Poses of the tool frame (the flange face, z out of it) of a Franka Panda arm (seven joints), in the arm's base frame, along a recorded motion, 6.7 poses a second.
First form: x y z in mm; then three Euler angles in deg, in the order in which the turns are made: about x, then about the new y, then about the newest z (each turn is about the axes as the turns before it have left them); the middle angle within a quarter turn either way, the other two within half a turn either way.
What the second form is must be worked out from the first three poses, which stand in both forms.
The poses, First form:
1: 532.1 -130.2 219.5 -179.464 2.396 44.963
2: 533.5 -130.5 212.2 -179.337 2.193 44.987
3: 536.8 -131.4 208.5 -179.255 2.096 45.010
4: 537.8 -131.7 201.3 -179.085 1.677 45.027
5: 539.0 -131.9 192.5 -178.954 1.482 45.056
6: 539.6 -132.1 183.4 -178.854 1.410 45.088
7: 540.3 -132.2 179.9 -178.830 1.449 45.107
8: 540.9 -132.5 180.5 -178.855 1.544 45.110
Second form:
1: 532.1 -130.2 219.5 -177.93 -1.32 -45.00
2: 533.5 -130.5 212.2 -177.98 -1.08 -45.02
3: 536.8 -131.4 208.5 -177.99 -0.95 -45.04
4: 537.8 -131.7 201.3 -178.17 -0.54 -45.05
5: 539.0 -131.9 192.5 -178.21 -0.31 -45.07
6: 539.6 -132.1 183.4 -178.19 -0.18 -45.10
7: 540.3 -132.2 179.9 -178.15 -0.19 -45.12
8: 540.9 -132.5 180.5 -178.10 -0.28 -45.13
